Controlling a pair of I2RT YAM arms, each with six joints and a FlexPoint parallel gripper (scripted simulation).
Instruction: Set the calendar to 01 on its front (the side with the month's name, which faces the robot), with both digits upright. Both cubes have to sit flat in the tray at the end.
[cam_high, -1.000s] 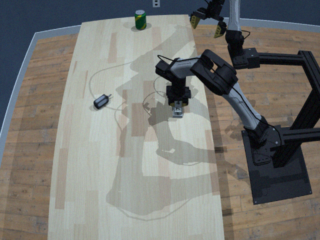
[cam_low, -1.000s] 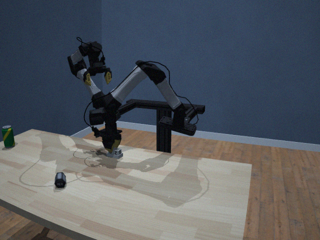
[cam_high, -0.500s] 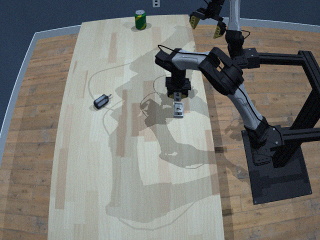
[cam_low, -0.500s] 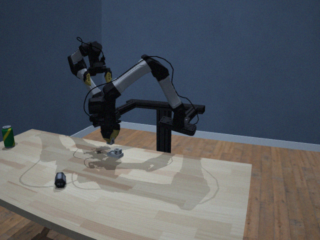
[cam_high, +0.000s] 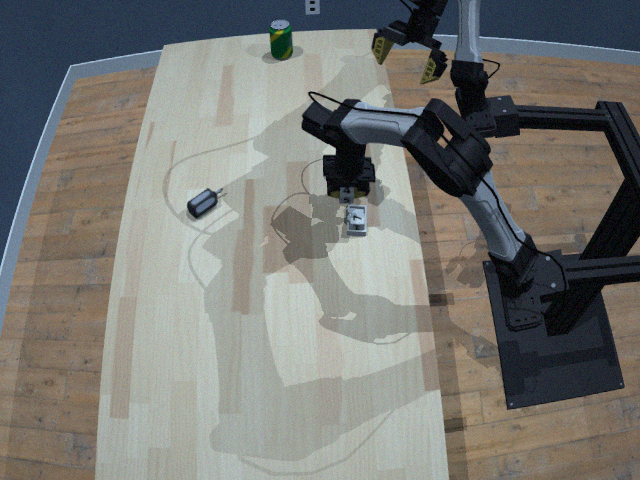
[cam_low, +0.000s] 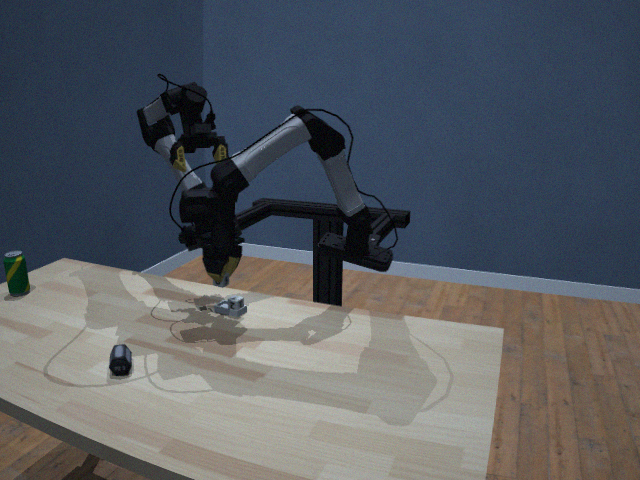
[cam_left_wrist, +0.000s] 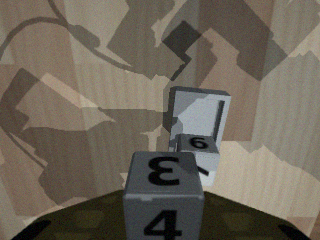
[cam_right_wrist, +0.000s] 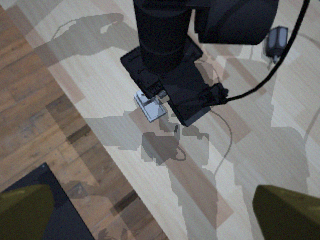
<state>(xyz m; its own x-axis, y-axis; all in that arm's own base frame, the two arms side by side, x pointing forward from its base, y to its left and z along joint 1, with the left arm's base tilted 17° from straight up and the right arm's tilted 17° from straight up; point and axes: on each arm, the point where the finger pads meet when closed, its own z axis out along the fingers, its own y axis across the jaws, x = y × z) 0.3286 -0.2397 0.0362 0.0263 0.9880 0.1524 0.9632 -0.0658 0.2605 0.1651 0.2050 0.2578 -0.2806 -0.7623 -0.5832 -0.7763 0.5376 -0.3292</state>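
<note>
Right now my left hand is 20 mm past the grey tray and 90 mm above it. Also, from my left hand: can: 160 mm ahead, 630 mm to the right, 40 mm below; dark object: 320 mm ahead, 60 mm to the right, 80 mm below.
</note>
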